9 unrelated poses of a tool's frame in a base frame.
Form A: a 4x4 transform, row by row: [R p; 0 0 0 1], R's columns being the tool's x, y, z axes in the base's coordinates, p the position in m. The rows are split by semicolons.
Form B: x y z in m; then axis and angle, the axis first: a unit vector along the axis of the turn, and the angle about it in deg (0 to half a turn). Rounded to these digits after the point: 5 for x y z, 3 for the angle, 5 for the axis.
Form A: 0.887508 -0.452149 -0.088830 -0.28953; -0.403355 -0.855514 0.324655 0.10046; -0.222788 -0.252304 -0.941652 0.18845; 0 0 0 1
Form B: -0.28953 0.10046 0.18845 -0.97080 0.22540 0.08210 162.713
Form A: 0.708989 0.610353 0.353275 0.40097; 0.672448 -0.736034 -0.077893 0.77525; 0.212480 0.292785 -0.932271 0.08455; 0 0 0 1
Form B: 0.40097 0.77525 0.08455 0.92358 0.35080 0.15472 168.424
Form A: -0.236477 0.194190 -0.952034 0.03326; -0.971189 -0.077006 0.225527 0.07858; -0.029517 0.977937 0.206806 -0.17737; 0 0 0 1
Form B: 0.03326 0.07858 -0.17737 0.45165 -0.55376 -0.69954 123.596
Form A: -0.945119 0.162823 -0.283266 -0.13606; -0.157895 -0.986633 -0.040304 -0.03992; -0.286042 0.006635 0.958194 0.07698; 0 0 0 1
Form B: -0.13606 -0.03992 0.07698 0.14481 0.00856 -0.98942 170.673
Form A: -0.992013 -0.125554 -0.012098 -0.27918; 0.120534 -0.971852 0.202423 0.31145; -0.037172 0.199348 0.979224 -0.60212; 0 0 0 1
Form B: -0.27918 0.31145 -0.60212 -0.01243 0.10136 0.99477 172.895
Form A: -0.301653 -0.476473 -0.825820 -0.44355; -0.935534 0.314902 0.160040 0.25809; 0.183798 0.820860 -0.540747 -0.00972; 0 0 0 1
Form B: -0.44355 0.25809 -0.00972 0.51186 -0.78203 -0.35558 139.796
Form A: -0.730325 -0.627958 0.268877 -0.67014; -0.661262 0.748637 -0.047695 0.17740; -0.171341 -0.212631 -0.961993 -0.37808; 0 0 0 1
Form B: -0.67014 0.17740 -0.37808 -0.34997 0.93409 -0.07067 166.371
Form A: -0.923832 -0.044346 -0.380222 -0.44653; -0.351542 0.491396 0.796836 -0.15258; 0.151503 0.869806 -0.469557 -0.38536; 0 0 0 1
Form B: -0.44653 -0.15258 -0.38536 0.11800 -0.85983 -0.49676 161.989
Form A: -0.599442 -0.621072 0.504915 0.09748; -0.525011 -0.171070 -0.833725 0.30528; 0.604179 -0.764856 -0.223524 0.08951; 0 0 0 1
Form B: 0.09748 0.30528 0.08951 0.44619 -0.64311 0.62235 175.574
